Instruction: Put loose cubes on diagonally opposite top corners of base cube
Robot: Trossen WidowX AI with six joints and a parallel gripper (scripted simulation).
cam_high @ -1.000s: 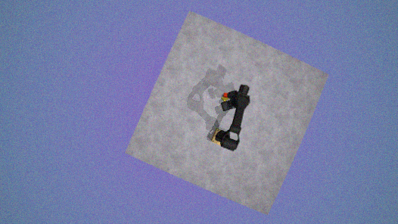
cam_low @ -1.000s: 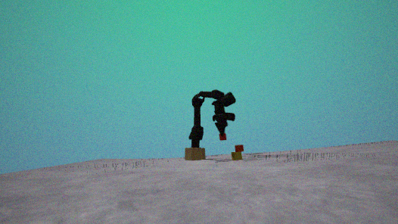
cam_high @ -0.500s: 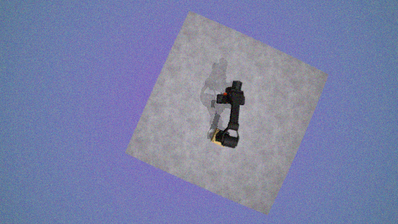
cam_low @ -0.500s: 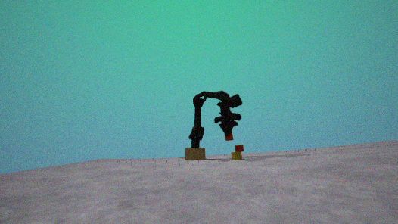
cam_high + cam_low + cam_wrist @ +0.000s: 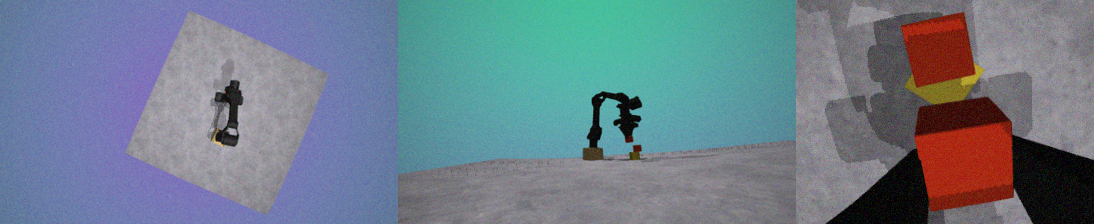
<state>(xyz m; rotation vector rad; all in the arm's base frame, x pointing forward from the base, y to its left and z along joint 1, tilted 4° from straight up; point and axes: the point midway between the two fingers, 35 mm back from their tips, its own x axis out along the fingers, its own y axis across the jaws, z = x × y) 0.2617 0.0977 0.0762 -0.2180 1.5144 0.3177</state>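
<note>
My gripper tip is now 9 cm above the yellow base cube, 2 cm short of it and 1 cm to the right of it. The rest, counted from my gripper tip: red cube (right at my gripper tip).
</note>
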